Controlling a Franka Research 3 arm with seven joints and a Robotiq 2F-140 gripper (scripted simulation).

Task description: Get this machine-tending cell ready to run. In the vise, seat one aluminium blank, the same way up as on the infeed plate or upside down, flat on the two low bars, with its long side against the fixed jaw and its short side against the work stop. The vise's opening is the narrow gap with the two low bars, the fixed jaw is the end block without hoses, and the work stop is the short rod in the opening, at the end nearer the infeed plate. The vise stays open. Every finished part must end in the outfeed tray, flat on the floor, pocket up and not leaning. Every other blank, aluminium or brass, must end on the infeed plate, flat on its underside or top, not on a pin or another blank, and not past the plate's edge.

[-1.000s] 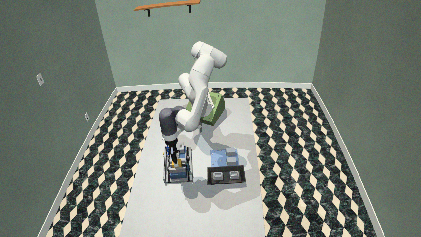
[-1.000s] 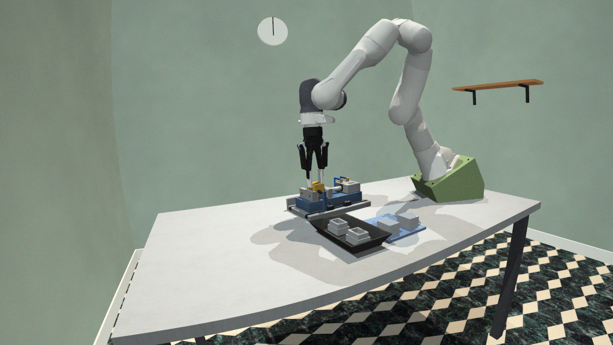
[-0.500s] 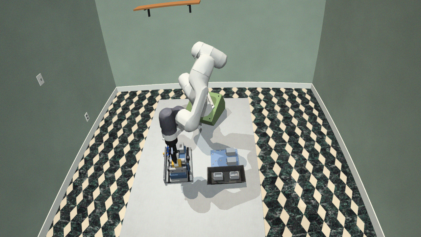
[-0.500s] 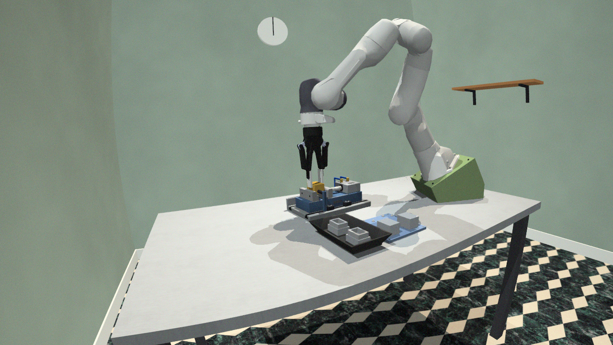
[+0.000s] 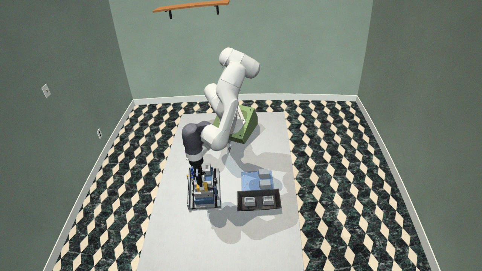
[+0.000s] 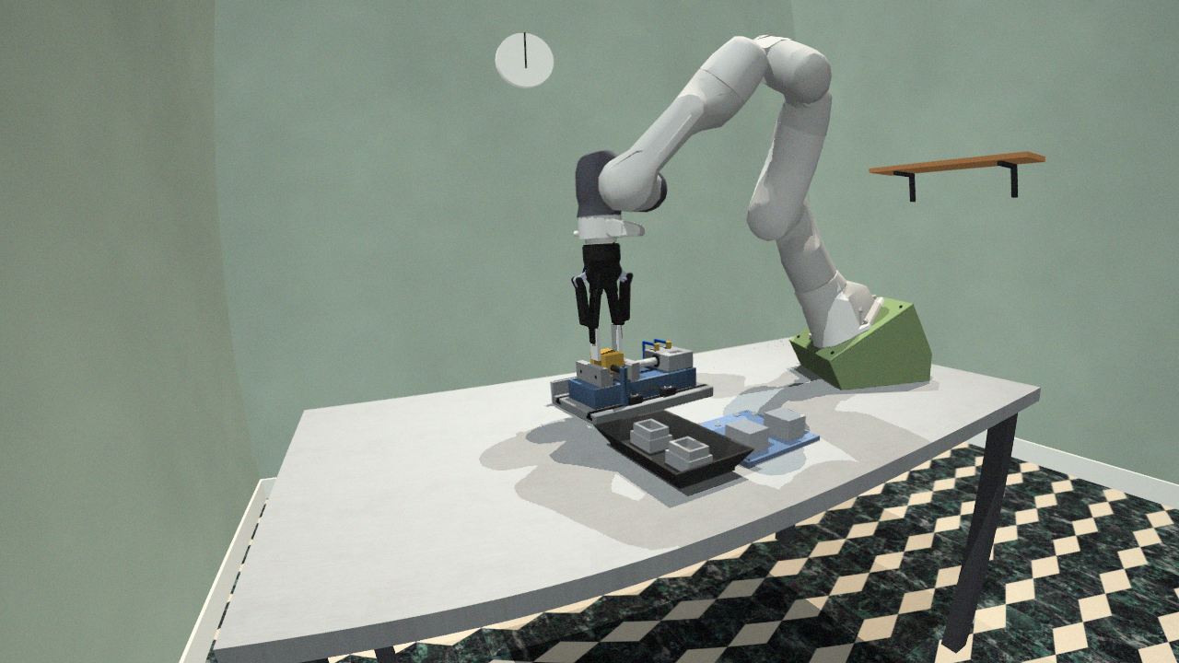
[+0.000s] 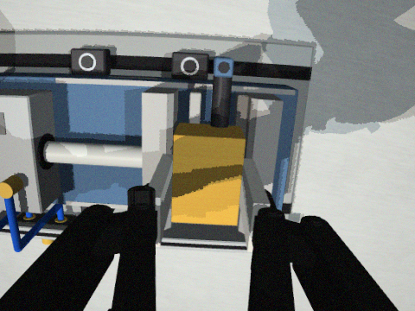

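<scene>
Right now my hand is 80 mm past the white rod, 10 mm to the right of it and 60 mm above it. Round my hand: hose block: 160 mm behind, 10 mm to the left, 60 mm below; brass blank: 40 mm below; vise: 60 mm behind, 100 mm below.
</scene>
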